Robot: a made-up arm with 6 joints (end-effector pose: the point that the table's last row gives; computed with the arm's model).
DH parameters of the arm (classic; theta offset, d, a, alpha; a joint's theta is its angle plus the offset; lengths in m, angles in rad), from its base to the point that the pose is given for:
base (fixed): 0 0.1 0 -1.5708
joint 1: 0 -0.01 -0.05 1.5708
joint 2: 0 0.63 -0.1 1.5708
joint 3: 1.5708 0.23 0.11 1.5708
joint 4: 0 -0.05 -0.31 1.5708
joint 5: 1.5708 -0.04 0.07 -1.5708
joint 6: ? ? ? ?
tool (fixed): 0 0.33 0 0
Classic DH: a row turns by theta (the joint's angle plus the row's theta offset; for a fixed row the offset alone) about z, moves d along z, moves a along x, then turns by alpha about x.
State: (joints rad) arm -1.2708 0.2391 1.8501 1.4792 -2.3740 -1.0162
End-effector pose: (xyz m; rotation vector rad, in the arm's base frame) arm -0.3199 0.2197 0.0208 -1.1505 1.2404 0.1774
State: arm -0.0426 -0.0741 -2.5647 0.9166 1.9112 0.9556
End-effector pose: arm -0.5023 0.1505 0.7990 -0.1791 -1.9710 -0.3603
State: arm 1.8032 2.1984 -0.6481 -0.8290 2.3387 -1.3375
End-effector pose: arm 0.1722 0.2454 -0.5500 0.7279 -1.6945 -1.4468
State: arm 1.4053 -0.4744 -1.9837 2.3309 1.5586 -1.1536
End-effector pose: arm 0.2335 -0.0205 0.0433 1.5028 -0.8251 -2.0206
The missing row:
joint 6: 0 0 0.04 3.1416
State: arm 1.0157 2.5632 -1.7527 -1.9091 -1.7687 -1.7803
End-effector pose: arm 0.8699 0.5298 0.5385 -0.2854 0.8988 0.1028
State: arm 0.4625 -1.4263 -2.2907 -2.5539 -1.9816 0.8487
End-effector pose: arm -0.0251 -0.5487 0.8187 1.0705 0.2000 -0.0801
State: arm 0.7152 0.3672 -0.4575 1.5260 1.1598 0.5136
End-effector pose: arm 0.4289 0.0935 0.4350 1.1375 2.4404 0.1672
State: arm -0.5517 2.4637 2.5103 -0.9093 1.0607 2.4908
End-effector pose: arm 0.0120 0.1012 0.9788 0.8667 0.7013 -0.7369
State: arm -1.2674 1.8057 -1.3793 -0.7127 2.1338 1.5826
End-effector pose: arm -0.1815 -0.1598 0.8389 1.5730 0.6556 1.6205
